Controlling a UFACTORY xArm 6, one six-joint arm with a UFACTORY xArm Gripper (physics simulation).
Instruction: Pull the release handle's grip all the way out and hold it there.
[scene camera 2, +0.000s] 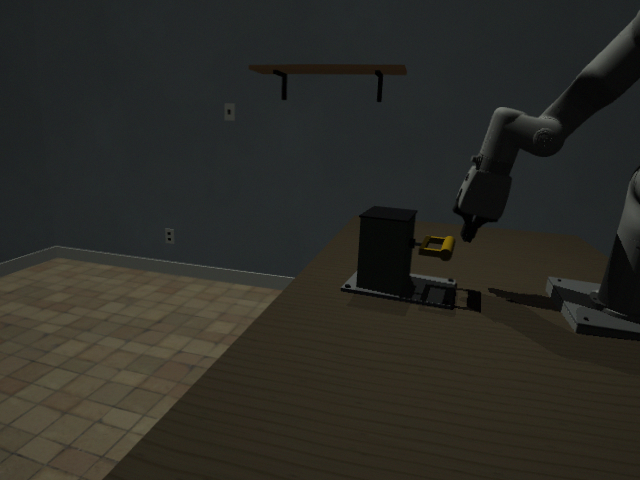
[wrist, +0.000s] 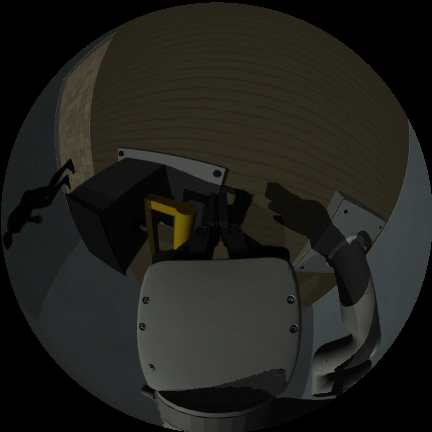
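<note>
The yellow release handle sticks out from the side of a dark box on a short dark stem; its frame is level and its round grip bar is at the outer end, facing the robot's base. The gripper is shut with nothing between its fingers. Its fingertips are beyond the grip bar, on the robot's side, and slightly higher in the scene view. A gap shows between them and the bar. In the wrist view part of the grip is hidden behind the gripper.
The box stands on a light base plate on the wooden table. The robot's base plate is to the right. A wall shelf hangs behind, above the table. A dark human-like figure shows at the left of the wrist view.
</note>
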